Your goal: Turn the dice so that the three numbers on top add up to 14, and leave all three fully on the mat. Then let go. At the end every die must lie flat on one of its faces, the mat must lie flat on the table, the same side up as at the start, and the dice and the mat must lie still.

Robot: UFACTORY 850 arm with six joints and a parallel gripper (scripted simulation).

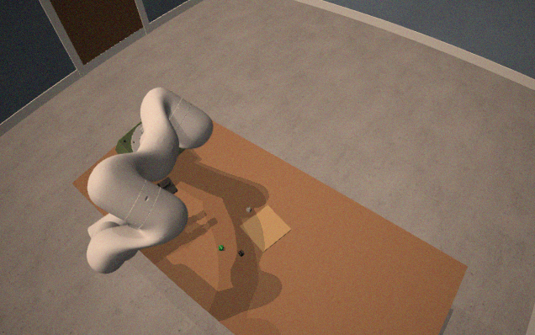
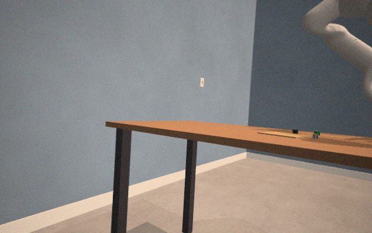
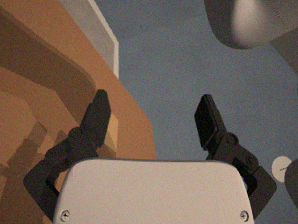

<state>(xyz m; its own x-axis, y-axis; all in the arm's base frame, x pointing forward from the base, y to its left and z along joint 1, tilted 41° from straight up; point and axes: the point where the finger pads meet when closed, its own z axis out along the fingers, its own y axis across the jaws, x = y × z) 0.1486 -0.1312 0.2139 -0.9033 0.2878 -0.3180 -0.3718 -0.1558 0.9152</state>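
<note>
My gripper is now 200 mm short of the green die, 40 mm to the left of it and 220 mm above it. From my hand the other things lie so: white die (200 mm ahead, 150 mm to the left, 220 mm below); then black die (270 mm ahead, 20 mm to the right, 220 mm below); then mat (290 mm ahead, 120 mm to the left, 220 mm below).
</note>
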